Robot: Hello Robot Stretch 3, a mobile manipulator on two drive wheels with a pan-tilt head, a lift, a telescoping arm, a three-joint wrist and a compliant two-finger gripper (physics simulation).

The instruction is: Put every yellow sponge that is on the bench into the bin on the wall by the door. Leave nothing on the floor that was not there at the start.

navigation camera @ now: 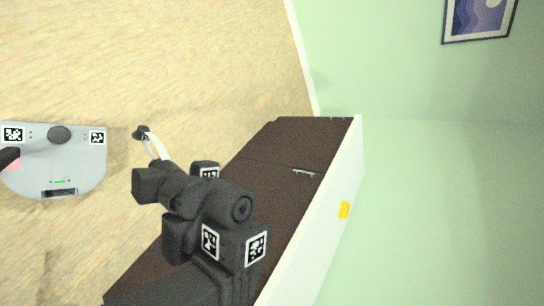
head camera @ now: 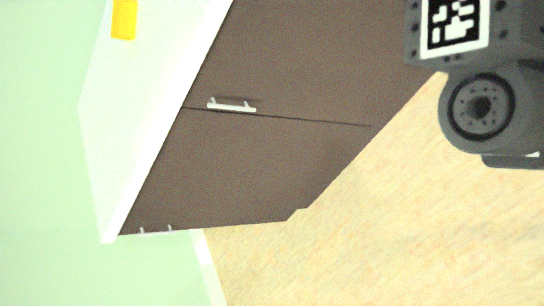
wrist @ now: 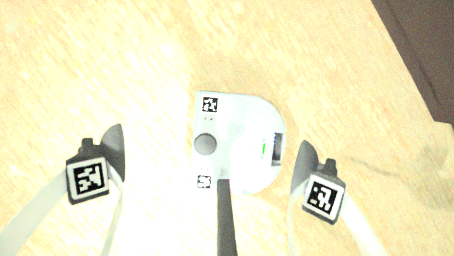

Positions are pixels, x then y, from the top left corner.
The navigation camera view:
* my gripper: 139,162
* dark brown cabinet: 300,168
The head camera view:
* dark brown cabinet: 202,121
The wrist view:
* my gripper: 211,152
